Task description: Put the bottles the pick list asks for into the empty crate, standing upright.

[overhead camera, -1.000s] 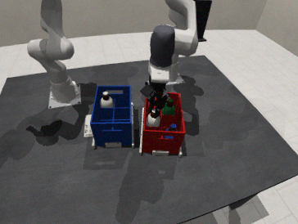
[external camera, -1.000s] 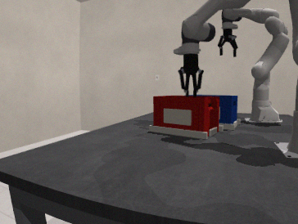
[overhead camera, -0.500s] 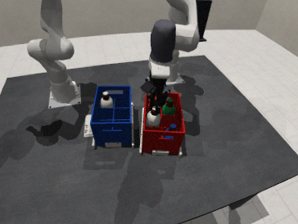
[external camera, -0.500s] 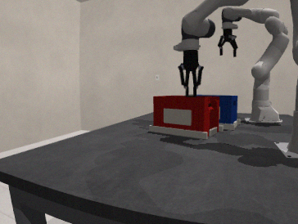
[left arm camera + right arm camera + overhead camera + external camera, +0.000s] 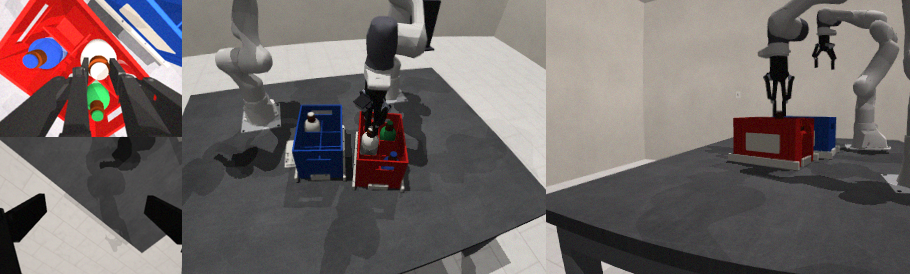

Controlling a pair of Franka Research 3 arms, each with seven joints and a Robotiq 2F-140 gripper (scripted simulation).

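Now: left hand 2 cm short of the red crate, 4 cm to the right of it and 13 cm above it. Also, from my left hand: green bottle: 5 cm behind, 11 cm to the left, 12 cm below; blue bottle: 12 cm ahead, 5 cm to the left, 12 cm below; red bottle: 8 cm behind, 3 cm to the left, 12 cm below.
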